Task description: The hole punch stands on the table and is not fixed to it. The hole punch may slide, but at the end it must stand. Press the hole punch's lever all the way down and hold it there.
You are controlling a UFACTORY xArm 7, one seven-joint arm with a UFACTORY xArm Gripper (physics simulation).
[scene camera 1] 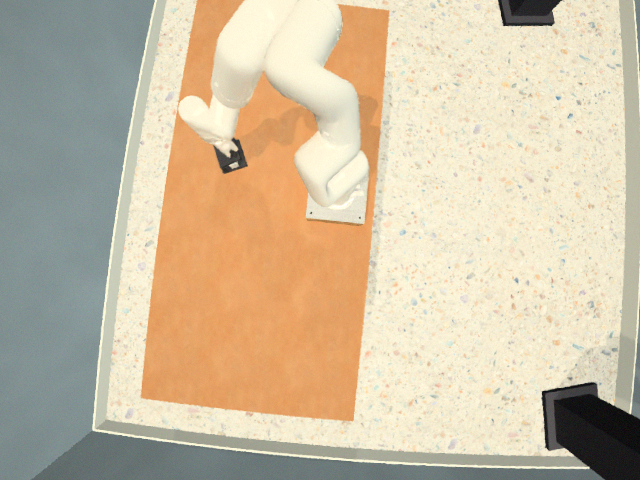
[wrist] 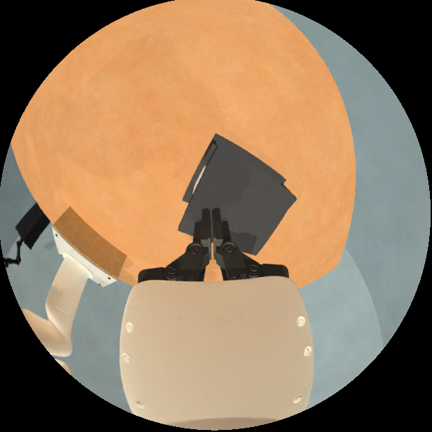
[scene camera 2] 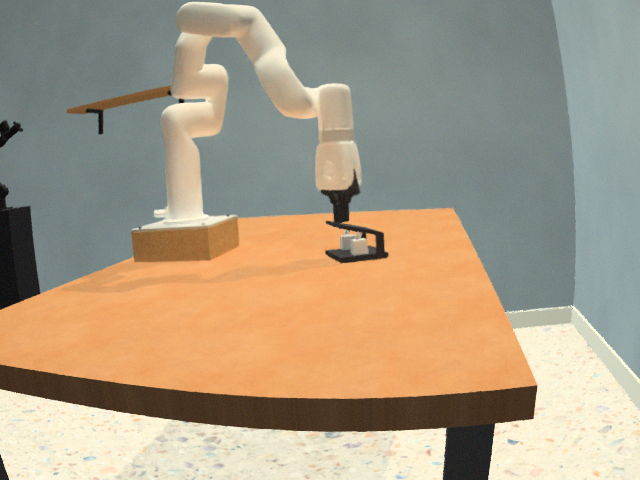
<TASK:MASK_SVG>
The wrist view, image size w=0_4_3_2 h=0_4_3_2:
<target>my gripper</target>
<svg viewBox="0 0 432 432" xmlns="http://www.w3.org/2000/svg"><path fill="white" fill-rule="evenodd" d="M203 208L201 222L194 222L192 243L187 245L185 252L166 267L159 266L142 269L138 273L137 283L128 295L121 322L119 363L123 390L130 410L139 417L161 424L202 430L227 430L259 426L302 412L309 401L313 382L313 342L309 318L302 295L295 282L289 278L288 268L285 265L259 264L238 250L238 245L231 241L228 222L221 221L220 208L212 210L213 259L216 259L216 264L220 266L223 281L203 281L205 266L209 264L209 259L211 259L210 210Z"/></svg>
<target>black hole punch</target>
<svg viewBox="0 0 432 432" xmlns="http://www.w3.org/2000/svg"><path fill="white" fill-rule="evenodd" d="M215 133L182 197L182 201L187 202L188 205L180 220L177 231L193 236L194 222L201 222L202 209L208 208L210 210L210 239L212 243L212 210L220 208L221 221L228 222L231 241L238 245L238 250L250 255L257 255L279 222L281 222L285 212L287 212L288 208L297 198L285 187L283 183L286 179L277 173L276 170L234 142Z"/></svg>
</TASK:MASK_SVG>
